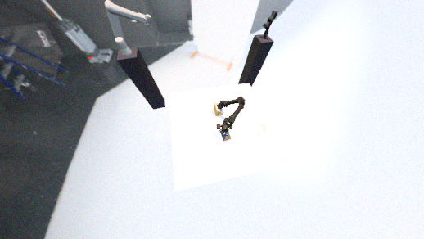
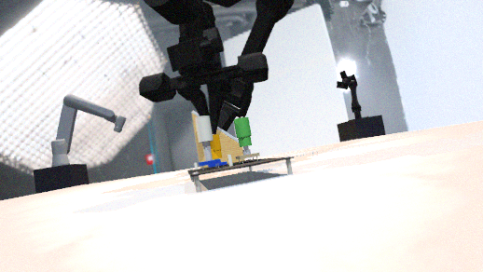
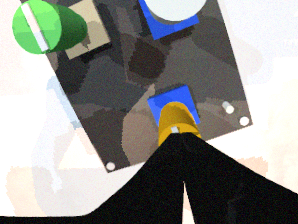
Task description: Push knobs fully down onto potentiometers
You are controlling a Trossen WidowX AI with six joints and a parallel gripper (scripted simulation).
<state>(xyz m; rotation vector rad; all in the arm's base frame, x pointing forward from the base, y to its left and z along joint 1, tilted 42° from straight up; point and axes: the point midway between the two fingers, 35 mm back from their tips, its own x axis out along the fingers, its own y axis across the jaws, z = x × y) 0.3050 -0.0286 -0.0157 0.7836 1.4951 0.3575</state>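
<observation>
Now: gripper tip 10 mm above the yellow knob. From my gripper tip the other things lie so: green knob 60 mm ahead, 30 mm to the left.
</observation>
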